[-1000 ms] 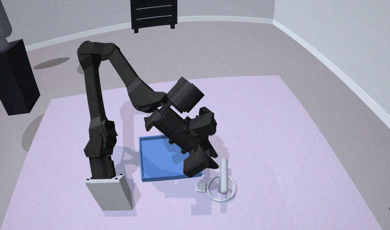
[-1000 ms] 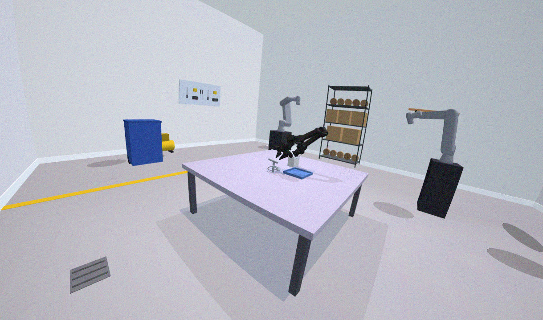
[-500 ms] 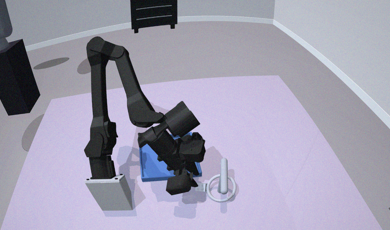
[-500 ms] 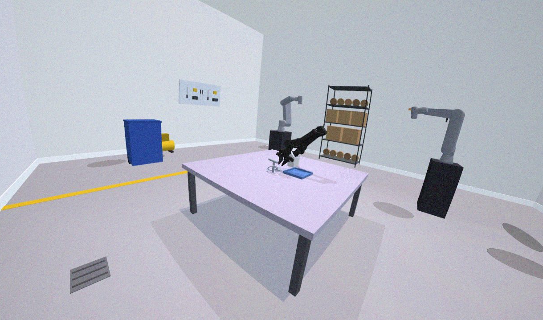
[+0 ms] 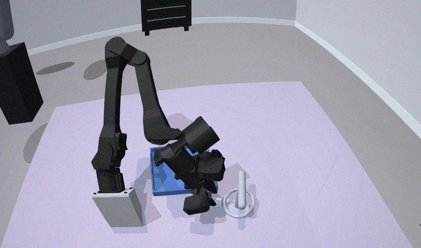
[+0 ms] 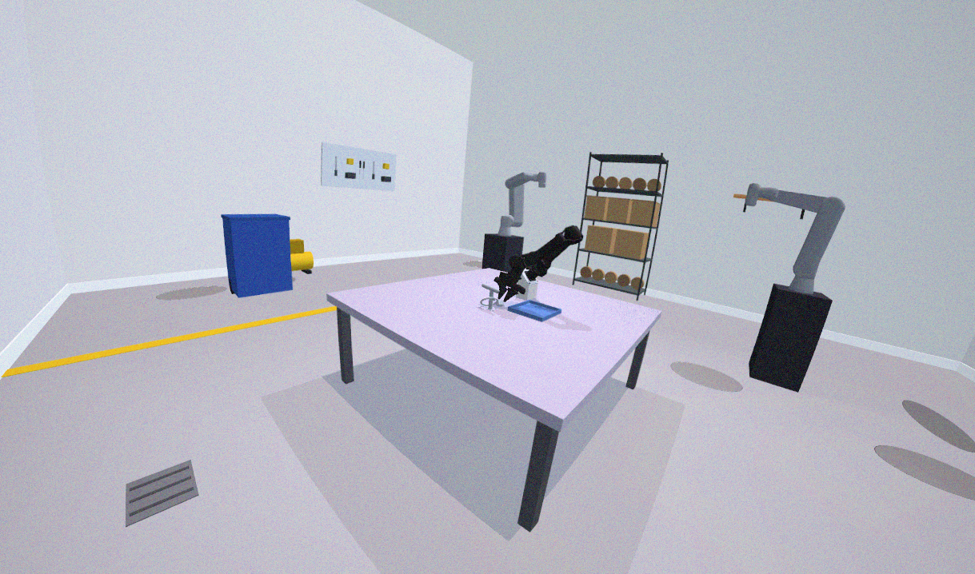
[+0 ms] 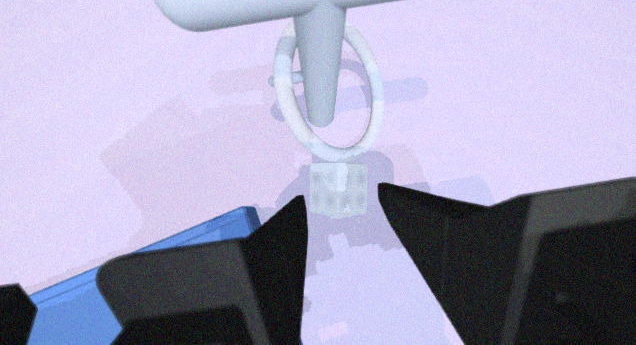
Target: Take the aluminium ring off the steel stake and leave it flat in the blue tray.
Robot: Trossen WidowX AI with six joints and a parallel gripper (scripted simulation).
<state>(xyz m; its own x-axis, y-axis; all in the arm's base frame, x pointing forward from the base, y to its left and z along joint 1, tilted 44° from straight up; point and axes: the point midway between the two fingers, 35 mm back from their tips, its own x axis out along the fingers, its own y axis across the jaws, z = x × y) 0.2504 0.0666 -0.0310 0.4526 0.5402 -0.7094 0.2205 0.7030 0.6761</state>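
Now: gripper tip 50 mm short of the aluminium ring and 20 mm to the left of it. From my gripper tip the other things lie so: blue tray: 150 mm to the left, 80 mm behind, 20 mm below.
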